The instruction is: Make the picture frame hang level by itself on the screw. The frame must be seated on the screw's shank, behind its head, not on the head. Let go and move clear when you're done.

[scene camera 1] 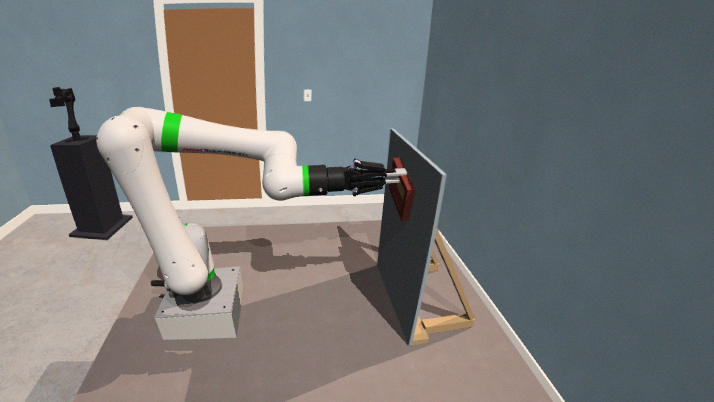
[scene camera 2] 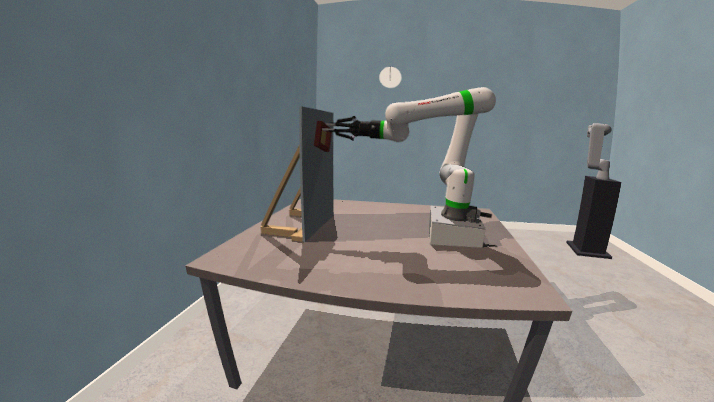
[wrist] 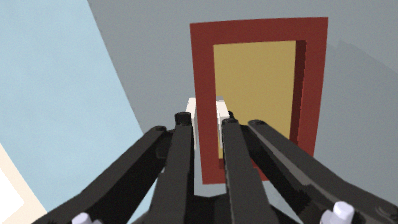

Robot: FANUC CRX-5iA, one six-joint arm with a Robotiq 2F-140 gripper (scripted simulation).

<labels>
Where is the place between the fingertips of the gripper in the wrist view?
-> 206,108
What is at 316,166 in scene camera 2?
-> A grey board.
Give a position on a picture frame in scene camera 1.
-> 402,193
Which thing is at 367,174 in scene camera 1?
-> The gripper.
</labels>
